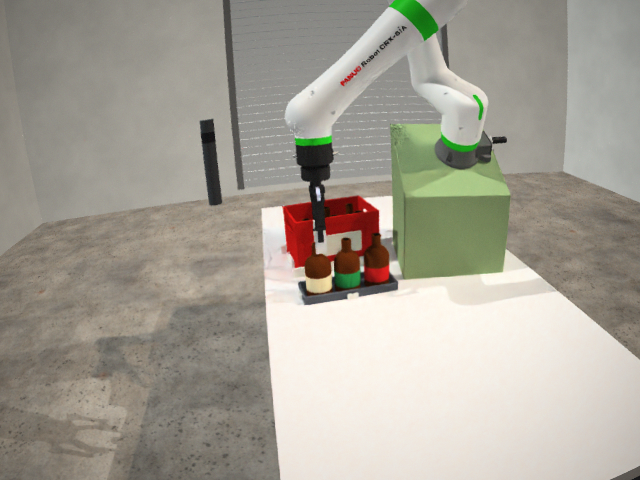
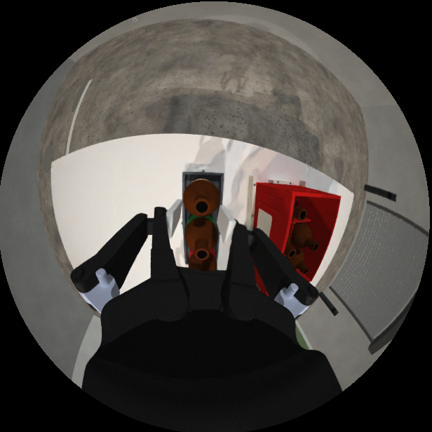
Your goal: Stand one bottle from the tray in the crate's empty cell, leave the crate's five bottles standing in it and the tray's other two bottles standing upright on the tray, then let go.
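Seen in the pictures: gripper, fingertip midpoint: (image 1: 320,248); arm's base, origin of the base link: (image 1: 456,153).
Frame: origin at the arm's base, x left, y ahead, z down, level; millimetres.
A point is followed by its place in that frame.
Note:
A dark tray (image 1: 330,297) {z 344, x 217, y 450 mm} (image 2: 186,176) holds three upright brown bottles in a row. The cream-labelled bottle (image 1: 318,273) {z 269, x 210, y 479 mm} (image 2: 201,196) is at one end, the green-labelled bottle (image 1: 346,268) {z 269, x 196, y 400 mm} (image 2: 201,232) in the middle, the red-labelled bottle (image 1: 376,263) {z 270, x 182, y 313 mm} (image 2: 202,262) at the other end. My gripper (image 1: 321,241) {z 212, x 174, y 466 mm} (image 2: 199,210) is open and empty, pointing down above the tray, near the tops of the cream-labelled and green-labelled bottles. The red crate (image 1: 299,242) {z 247, x 32, y 521 mm} (image 2: 272,200) stands behind the tray, with several brown bottles inside. Its walls hide part of the inside, and its empty cell cannot be made out.
The green robot pedestal (image 1: 452,235) {z 220, x 151, y 71 mm} stands right of the crate and tray on the white table (image 1: 413,372) {z 357, x 569, y 305 mm} (image 2: 110,185). The table's left edge runs close past the crate and tray. A dark post (image 1: 211,165) shows at the left, beyond the table.

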